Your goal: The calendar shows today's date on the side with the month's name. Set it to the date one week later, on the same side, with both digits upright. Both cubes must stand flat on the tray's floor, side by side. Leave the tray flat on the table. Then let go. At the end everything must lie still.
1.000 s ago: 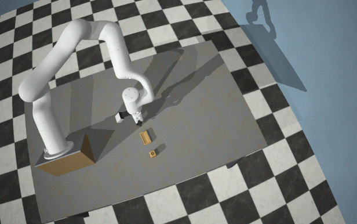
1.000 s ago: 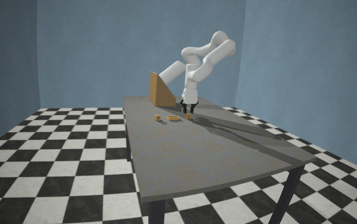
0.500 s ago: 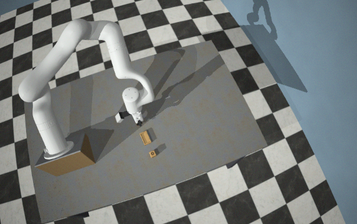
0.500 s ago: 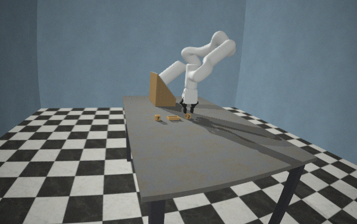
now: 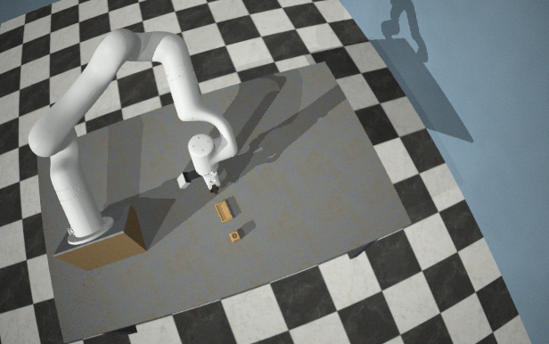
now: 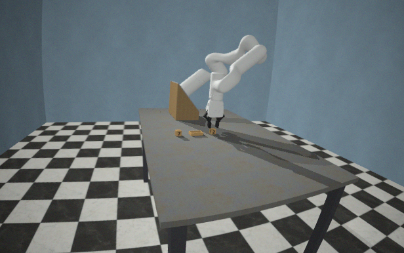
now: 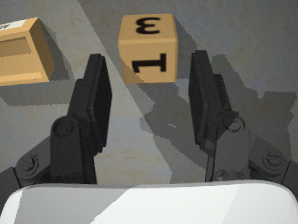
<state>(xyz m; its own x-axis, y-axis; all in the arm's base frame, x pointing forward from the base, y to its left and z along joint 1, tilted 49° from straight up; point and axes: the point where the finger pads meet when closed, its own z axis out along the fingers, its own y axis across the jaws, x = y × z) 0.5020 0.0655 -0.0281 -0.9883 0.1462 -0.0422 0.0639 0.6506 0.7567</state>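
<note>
The tray is 1 cm behind my hand, 11 cm to the right of it and 5 cm below it.
</note>
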